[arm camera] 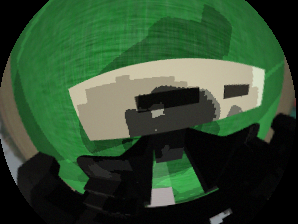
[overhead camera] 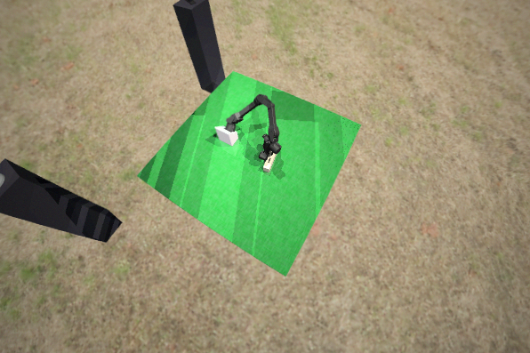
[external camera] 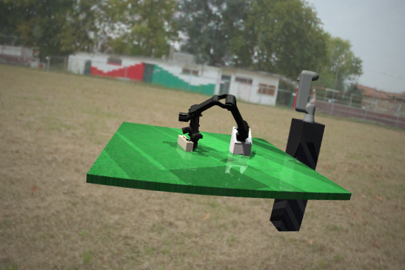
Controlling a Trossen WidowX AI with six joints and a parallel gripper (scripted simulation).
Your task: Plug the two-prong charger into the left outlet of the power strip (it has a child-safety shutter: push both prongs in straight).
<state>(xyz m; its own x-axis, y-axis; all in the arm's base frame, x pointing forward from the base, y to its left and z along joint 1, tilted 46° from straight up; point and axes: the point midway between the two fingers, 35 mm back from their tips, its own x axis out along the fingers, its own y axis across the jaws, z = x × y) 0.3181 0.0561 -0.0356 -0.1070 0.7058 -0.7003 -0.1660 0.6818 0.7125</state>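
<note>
The black two-prong charger is 20 mm ahead of my gripper tip and 10 mm above it.
</note>
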